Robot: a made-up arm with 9 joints. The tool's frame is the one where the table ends. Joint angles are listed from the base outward.
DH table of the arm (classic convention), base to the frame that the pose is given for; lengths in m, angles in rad. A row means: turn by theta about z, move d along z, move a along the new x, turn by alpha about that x. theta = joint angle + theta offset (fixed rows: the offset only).
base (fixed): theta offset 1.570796, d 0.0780, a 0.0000, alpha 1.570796
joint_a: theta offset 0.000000, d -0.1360, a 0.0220, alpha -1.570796
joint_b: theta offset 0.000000, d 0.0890, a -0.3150, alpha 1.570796
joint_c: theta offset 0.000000, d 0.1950, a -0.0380, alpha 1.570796
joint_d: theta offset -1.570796, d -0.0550, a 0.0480, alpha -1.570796
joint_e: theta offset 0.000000, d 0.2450, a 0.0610, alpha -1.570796
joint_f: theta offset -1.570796, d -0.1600, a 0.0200, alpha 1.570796
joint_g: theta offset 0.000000, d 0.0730, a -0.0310, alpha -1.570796
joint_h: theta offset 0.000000, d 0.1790, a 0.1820, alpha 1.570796
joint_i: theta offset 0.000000, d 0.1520, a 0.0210, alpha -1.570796
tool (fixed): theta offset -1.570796, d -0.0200, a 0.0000, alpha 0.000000
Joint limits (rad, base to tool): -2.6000..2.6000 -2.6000..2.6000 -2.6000..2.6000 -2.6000..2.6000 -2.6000..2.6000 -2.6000..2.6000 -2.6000..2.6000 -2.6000..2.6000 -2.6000..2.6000
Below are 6 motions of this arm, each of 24 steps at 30 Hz.
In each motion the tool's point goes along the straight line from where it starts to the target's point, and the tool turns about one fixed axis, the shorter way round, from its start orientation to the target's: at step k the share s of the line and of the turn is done. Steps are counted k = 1, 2, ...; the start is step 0. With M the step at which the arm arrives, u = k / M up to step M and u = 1 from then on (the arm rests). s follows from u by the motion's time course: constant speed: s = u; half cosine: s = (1 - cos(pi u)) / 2; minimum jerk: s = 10 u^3 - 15 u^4 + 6 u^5.
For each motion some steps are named. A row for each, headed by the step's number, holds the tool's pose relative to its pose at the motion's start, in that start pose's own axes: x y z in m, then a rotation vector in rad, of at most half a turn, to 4 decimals.
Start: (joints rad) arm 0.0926 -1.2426 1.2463 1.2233 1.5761 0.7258 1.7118 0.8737 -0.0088
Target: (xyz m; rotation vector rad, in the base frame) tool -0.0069 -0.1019 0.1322 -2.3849 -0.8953 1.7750
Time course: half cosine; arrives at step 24
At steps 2, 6, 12, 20, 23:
2: 0.0012 -0.0036 0.0061 -0.0315 -0.0167 -0.0086
6: 0.0105 -0.0308 0.0520 -0.2709 -0.1439 -0.0736
12: 0.0357 -0.1051 0.1776 -0.9250 -0.4912 -0.2514
20: 0.0667 -0.1960 0.3315 -1.7261 -0.9166 -0.4691
23: 0.0711 -0.2092 0.3538 -1.8421 -0.9782 -0.5007

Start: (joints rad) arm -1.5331 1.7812 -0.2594 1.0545 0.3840 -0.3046 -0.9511 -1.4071 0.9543
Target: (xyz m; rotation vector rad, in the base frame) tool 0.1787 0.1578 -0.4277 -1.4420 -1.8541 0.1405
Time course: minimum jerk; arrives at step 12
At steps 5, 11, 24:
5: 0.0120 -0.0283 -0.0087 -0.1985 -0.1103 -0.1375
11: 0.0344 -0.0812 -0.0249 -0.5697 -0.3165 -0.3945
24: 0.0345 -0.0816 -0.0250 -0.5727 -0.3182 -0.3966

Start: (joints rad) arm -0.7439 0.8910 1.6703 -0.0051 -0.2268 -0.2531 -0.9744 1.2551 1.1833
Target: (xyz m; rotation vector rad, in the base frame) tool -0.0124 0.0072 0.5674 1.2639 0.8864 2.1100
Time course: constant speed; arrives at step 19
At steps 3, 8, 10, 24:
3: -0.0588 -0.0117 -0.0231 -0.0862 0.0572 0.1319
8: -0.1569 -0.0312 -0.0615 -0.2298 0.1525 0.3517
10: -0.1961 -0.0390 -0.0769 -0.2872 0.1907 0.4396
24: -0.3726 -0.0740 -0.1460 -0.5457 0.3622 0.8353

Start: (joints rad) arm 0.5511 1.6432 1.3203 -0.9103 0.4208 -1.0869 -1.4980 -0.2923 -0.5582
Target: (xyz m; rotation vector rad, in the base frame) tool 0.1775 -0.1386 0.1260 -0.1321 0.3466 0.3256
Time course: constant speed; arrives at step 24
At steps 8, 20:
8: -0.0886 -0.0463 -0.0876 0.2600 0.4383 -0.2195
20: -0.2214 -0.1157 -0.2189 0.6501 1.0958 -0.5488

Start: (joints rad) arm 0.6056 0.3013 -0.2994 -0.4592 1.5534 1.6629 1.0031 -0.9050 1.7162
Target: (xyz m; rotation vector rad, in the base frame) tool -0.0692 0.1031 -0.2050 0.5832 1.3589 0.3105
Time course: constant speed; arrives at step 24
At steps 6, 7, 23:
6: -0.0279 0.0793 0.0399 -0.2767 -0.2258 0.2644
7: -0.0326 0.0925 0.0466 -0.3228 -0.2634 0.3085
23: -0.1071 0.3040 0.1530 -1.0606 -0.8655 1.0135

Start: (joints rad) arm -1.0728 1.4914 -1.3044 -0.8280 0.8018 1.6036 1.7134 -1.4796 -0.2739
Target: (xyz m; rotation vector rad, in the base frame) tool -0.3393 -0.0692 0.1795 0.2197 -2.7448 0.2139
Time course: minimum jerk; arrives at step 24
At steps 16, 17, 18, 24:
16: -0.4608 0.0705 -0.3216 -1.0677 -0.5181 1.6204
17: -0.4945 0.0757 -0.3450 -1.1456 -0.5559 1.7386
18: -0.5229 0.0800 -0.3649 -1.2114 -0.5878 1.8386
24: -0.5833 0.0893 -0.4070 -1.3513 -0.6557 2.0509

